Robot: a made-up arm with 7 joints. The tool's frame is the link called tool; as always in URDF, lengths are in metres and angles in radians.
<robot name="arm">
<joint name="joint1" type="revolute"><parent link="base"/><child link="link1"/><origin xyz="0 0 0.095"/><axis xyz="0 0 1"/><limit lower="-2.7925" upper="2.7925"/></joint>
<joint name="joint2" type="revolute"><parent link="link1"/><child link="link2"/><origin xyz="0 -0.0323 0.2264" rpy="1.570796 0 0"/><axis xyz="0 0 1"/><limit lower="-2.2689" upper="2.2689"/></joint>
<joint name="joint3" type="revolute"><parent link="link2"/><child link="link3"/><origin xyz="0 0.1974 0.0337" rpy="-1.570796 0 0"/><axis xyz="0 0 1"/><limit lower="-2.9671" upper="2.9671"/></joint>
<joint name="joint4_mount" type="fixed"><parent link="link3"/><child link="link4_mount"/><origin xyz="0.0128 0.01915 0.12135"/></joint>
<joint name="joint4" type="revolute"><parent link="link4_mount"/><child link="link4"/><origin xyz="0.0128 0.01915 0.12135" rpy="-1.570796 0 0"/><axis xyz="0 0 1"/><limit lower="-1.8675" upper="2.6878"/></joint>
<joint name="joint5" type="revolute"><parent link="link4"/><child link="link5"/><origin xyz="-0.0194 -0.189 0.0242" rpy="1.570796 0 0"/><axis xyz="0 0 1"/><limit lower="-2.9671" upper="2.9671"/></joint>
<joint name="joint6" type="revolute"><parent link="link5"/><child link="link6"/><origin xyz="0 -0.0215 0.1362" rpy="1.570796 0 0"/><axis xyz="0 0 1"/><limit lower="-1.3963" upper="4.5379"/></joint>
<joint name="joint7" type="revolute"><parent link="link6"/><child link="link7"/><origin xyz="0.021 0.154 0.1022" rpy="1.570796 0 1.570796"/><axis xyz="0 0 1"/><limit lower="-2.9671" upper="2.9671"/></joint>
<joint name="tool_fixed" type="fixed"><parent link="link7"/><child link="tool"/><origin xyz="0 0 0"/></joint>
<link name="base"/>
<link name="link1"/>
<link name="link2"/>
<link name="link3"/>
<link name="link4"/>
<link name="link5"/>
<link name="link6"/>
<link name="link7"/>
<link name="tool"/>
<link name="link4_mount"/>
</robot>
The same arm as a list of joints. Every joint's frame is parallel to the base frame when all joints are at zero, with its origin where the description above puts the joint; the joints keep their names.
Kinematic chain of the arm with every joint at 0, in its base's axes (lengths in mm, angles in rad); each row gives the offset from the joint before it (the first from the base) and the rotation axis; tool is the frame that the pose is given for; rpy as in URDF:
joint1: xyz 0 0 95 axis +z
joint2: xyz 0 -32.3 226.4 axis -y
joint3: xyz 0 -33.7 197.4 axis +z
joint4: xyz 25.6 38.3 242.7 axis +y
joint5: xyz -19.4 24.2 189 axis +z
joint6: xyz 0 -21.5 136.2 axis -y
joint7: xyz 21 -102.2 154 axis +x
tool: xyz 0 0 0 rpy 3.1416 -1.5708 0
Joint limits (rad, base to tool): -2.7925..2.7925 -2.2689..2.2689 -2.9671..2.9671 -1.8675..2.6878 -2.9671..2.9671 -1.3963..4.5379 -2.9671..2.9671

